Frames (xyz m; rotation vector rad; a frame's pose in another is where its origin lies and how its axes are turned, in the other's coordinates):
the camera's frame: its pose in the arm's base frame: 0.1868 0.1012 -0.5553 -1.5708 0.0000 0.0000
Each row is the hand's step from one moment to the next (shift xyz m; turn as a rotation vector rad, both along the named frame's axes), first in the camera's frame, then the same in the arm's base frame.
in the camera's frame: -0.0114 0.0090 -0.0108 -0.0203 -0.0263 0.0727
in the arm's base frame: -0.0114 -0.0108 -0.0090 -0.0203 0.0727 0.0263
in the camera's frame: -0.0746 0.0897 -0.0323 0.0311 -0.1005 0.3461
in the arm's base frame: -0.0746 -0.0323 -0.0897 0.0311 0.3461 0.1005
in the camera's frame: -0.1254 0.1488 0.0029 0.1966 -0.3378 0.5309
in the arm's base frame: -0.1254 0.0029 -0.1488 0.1966 0.5309 0.3378
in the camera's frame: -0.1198 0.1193 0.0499 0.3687 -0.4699 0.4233
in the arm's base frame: -0.1198 0.0499 -0.1193 0.3687 0.4233 0.4699
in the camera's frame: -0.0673 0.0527 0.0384 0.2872 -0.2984 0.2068
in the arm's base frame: -0.0673 0.0384 -0.0527 0.2872 0.2068 0.2984
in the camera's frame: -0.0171 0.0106 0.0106 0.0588 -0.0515 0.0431
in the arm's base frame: -0.0171 0.0106 -0.0106 0.0588 0.0431 0.0515
